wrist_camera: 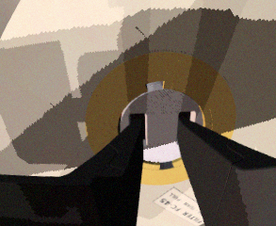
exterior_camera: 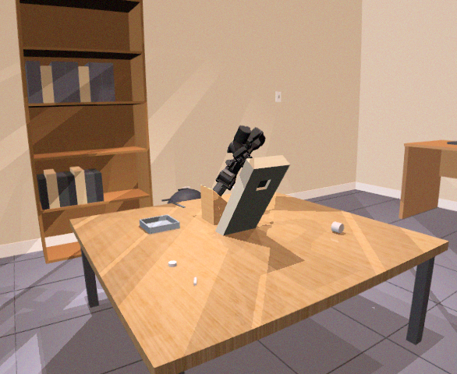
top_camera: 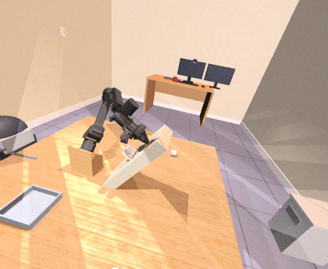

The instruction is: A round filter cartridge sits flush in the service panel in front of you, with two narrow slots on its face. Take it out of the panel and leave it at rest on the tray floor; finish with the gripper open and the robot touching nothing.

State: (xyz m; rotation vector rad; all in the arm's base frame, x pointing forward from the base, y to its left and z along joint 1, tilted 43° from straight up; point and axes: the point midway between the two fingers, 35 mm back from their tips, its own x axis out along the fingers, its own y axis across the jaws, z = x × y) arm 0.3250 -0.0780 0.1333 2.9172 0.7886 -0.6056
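My gripper tip is now 10 mm short of the round white filter cartridge and 10 mm above it. From my gripper tip the other things lie so: small peg: 370 mm to the right, 270 mm below, 240 mm ahead; then grey tray: 380 mm behind, 320 mm to the right, 270 mm below.
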